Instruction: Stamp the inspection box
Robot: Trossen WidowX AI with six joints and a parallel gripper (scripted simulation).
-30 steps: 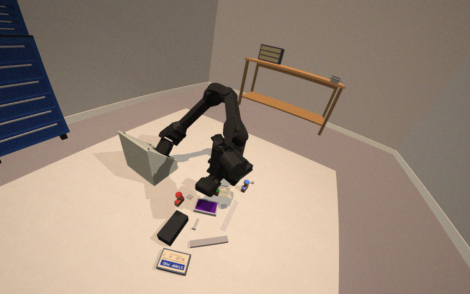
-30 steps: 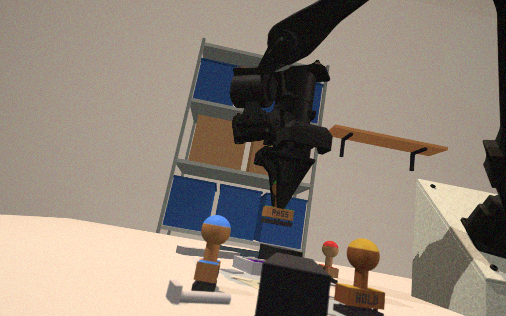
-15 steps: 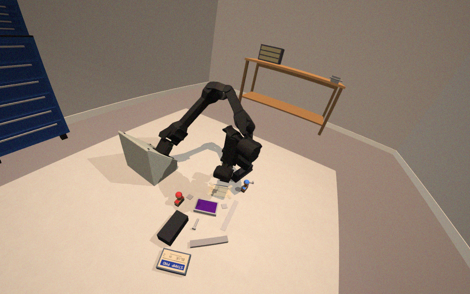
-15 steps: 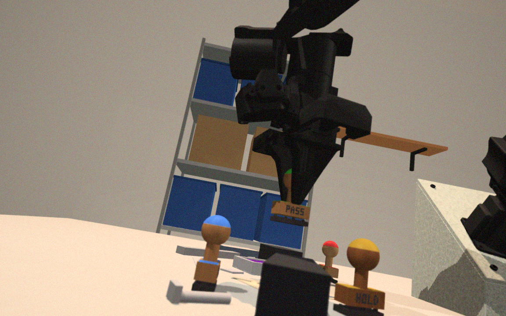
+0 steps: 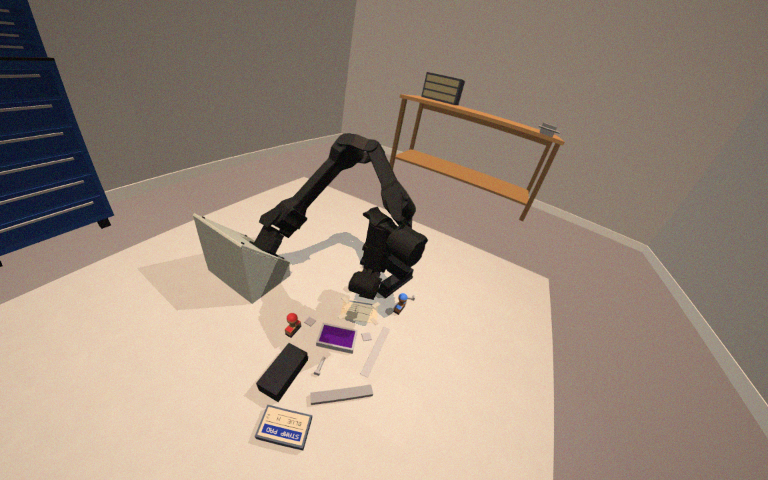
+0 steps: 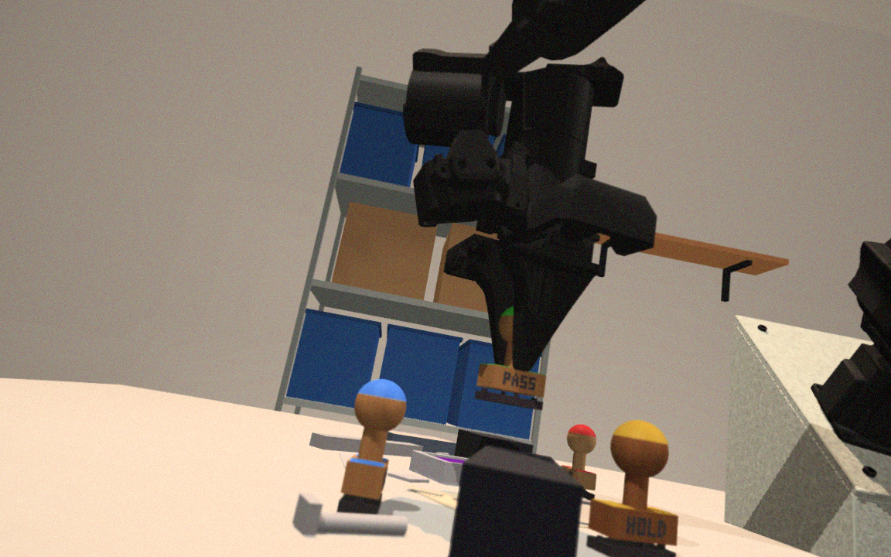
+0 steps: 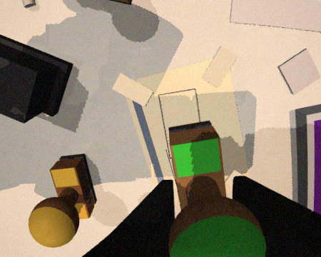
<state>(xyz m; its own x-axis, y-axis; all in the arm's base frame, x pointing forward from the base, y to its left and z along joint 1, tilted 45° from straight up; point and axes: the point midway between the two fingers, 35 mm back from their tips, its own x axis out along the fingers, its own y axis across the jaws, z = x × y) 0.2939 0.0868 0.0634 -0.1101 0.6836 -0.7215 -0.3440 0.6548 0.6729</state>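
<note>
Now: gripper tip 1 cm past the inspection card, 1 cm to the left of it and 9 cm above it. From my gripper tip the other things lie so: blue-topped stamp: 7 cm ahead, 8 cm to the left, 7 cm below; purple ink pad: 1 cm ahead, 12 cm to the right, 8 cm below; yellow HOLD stamp: 6 cm behind, 6 cm to the left, 7 cm below.
</note>
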